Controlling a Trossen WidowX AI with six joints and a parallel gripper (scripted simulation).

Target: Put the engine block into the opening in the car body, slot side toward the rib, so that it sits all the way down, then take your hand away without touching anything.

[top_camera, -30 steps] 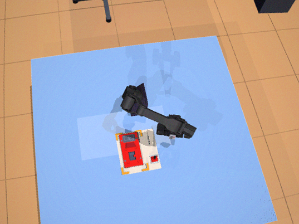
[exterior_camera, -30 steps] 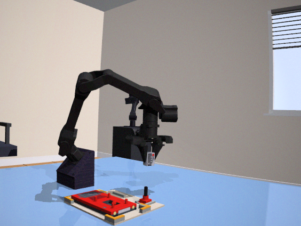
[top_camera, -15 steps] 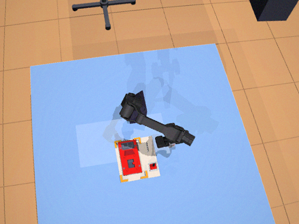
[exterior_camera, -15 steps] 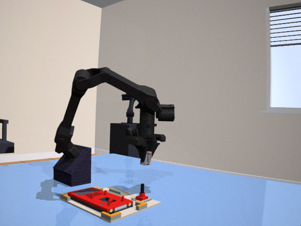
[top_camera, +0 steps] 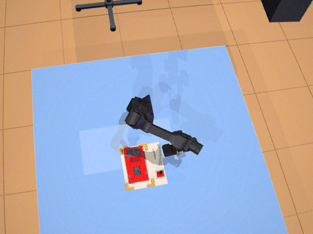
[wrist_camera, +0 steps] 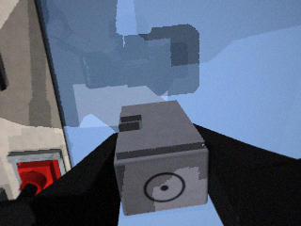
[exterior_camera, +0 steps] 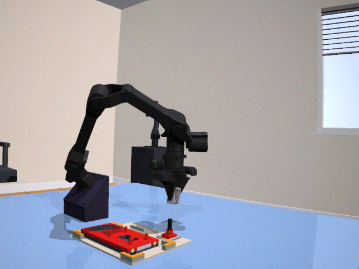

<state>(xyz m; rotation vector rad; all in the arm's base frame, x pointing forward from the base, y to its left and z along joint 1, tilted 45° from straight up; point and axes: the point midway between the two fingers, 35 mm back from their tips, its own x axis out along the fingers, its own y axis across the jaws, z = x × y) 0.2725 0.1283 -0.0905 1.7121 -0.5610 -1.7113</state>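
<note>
My gripper tip is now 10 cm to the left of the dark peg, 9 cm short of it and 5 cm above it. Round my gripper tip: grey engine block: 1 cm to the right, 1 cm above.
</note>
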